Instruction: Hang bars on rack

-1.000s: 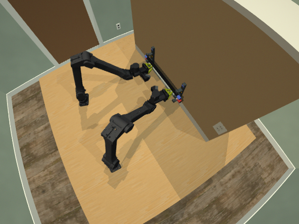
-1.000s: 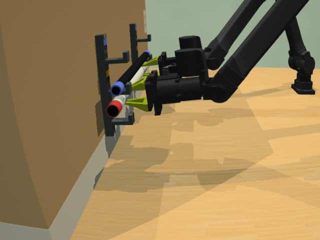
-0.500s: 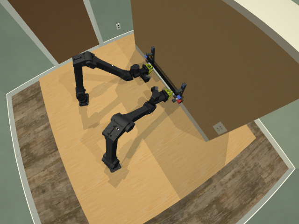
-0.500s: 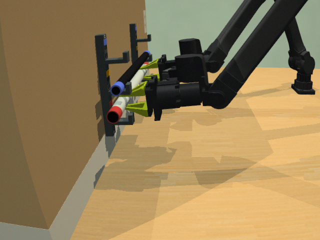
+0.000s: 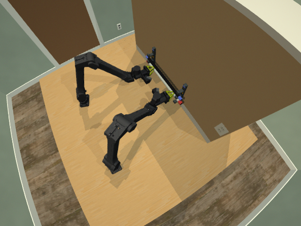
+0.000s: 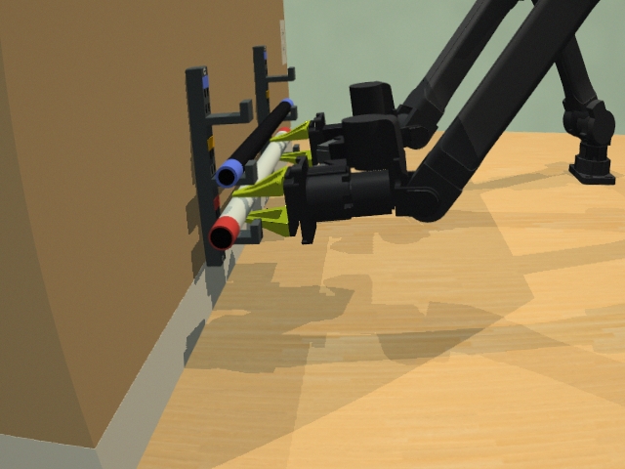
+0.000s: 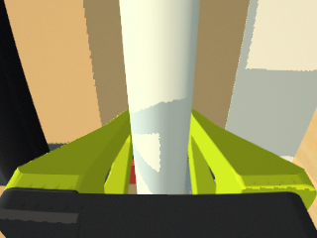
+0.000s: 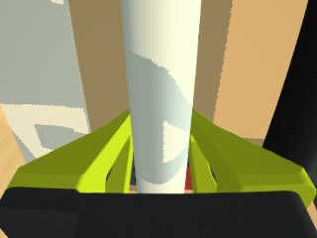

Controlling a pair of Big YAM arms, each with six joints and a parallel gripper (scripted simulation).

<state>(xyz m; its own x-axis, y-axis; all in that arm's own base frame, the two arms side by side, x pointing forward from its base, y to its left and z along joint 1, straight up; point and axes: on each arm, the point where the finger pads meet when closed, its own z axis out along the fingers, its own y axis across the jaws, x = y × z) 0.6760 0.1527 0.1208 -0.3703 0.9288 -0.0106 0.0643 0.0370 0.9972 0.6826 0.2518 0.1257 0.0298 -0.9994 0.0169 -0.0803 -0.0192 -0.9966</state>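
Now: right hand 40 mm short of the grey baseboard, 120 mm to the right of it and 90 mm above it. The rest, counted from my right hand: brown wall: 190 mm ahead, 120 mm to the left, 320 mm above; black bar: 10 mm behind, 150 mm to the left, 60 mm above.
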